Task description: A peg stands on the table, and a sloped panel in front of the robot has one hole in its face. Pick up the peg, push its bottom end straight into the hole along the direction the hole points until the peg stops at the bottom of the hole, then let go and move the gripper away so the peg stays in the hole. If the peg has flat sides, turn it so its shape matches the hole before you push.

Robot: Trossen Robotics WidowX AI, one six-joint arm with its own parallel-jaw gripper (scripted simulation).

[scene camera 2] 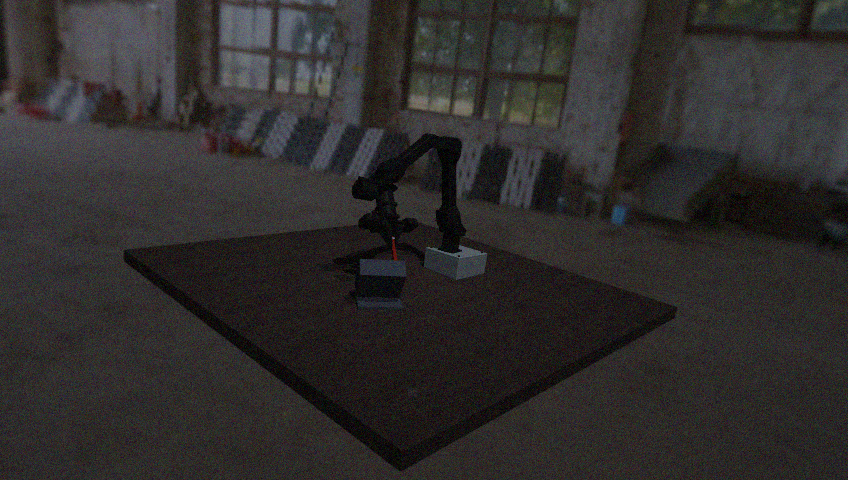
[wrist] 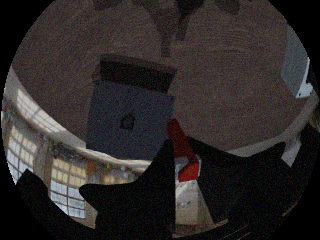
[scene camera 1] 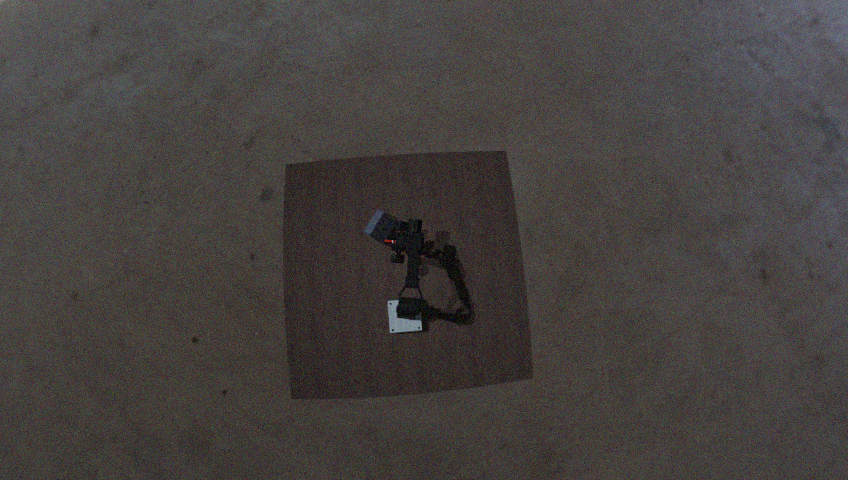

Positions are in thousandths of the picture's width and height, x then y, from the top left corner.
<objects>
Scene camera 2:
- gripper: 463,520
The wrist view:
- gripper: 555,594
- sloped panel: 348,427
</objects>
